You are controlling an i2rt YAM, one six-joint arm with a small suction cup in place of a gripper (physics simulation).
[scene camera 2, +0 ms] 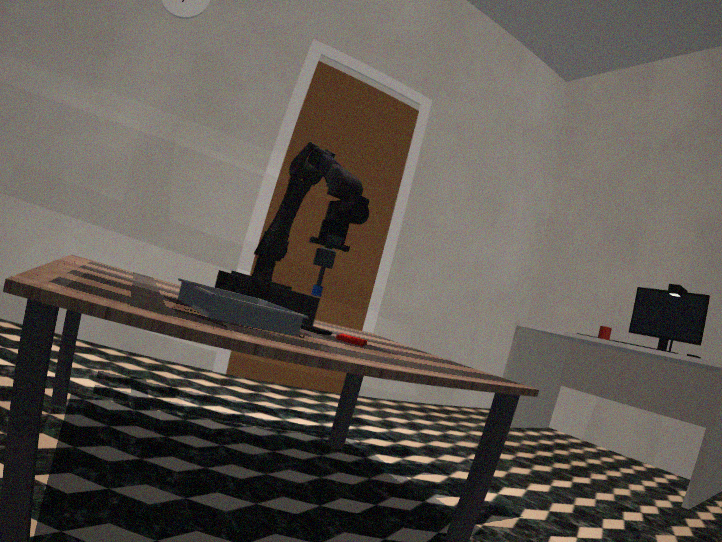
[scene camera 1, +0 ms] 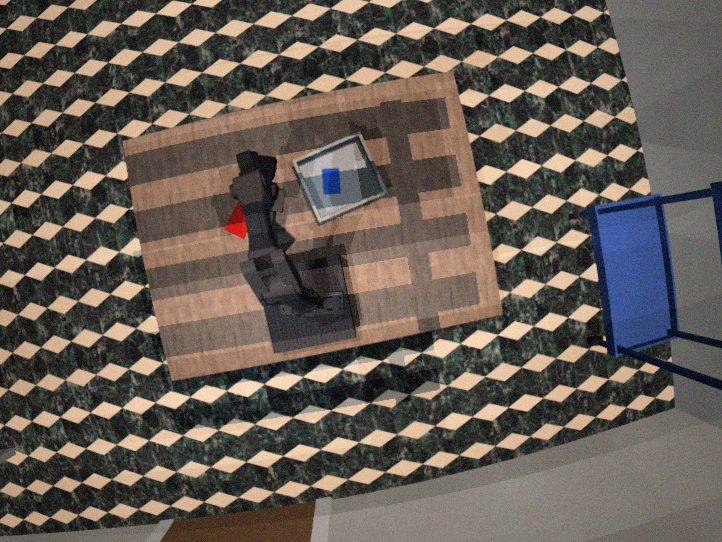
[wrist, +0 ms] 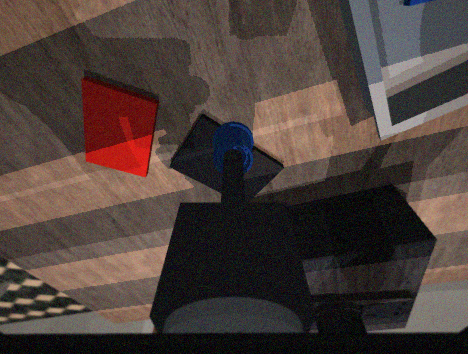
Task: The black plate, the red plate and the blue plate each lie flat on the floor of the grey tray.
Labels:
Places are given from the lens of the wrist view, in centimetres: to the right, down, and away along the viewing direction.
suction cup (wrist: pixel 231 133): 0, -3, 15
red plate (wrist: pixel 119 124): -13, -6, 26
The marked spots on the red plate and the suction cup are 17 cm apart.

